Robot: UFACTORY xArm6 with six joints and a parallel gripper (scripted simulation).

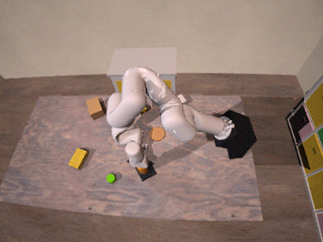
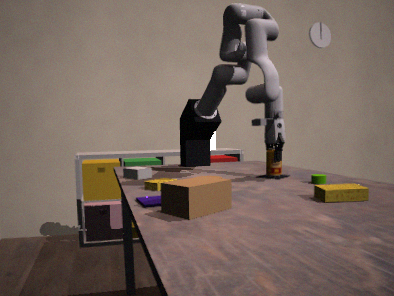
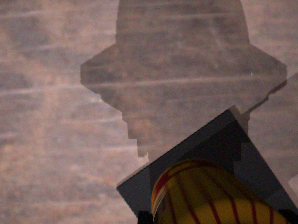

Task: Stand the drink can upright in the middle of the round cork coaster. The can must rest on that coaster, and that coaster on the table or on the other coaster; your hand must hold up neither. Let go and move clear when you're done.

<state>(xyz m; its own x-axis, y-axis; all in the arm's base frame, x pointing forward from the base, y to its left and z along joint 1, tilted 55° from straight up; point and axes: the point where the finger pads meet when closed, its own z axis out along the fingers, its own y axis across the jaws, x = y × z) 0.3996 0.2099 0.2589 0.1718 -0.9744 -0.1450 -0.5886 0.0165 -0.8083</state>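
My hand is 1 cm past the black coaster and 8 cm above it. From my hand the other things lie so: green cylinder: 17 cm ahead, 14 cm to the left, 7 cm below; then drink can: 2 cm below; then round cork coaster: 2 cm ahead, 27 cm to the right, 8 cm below.
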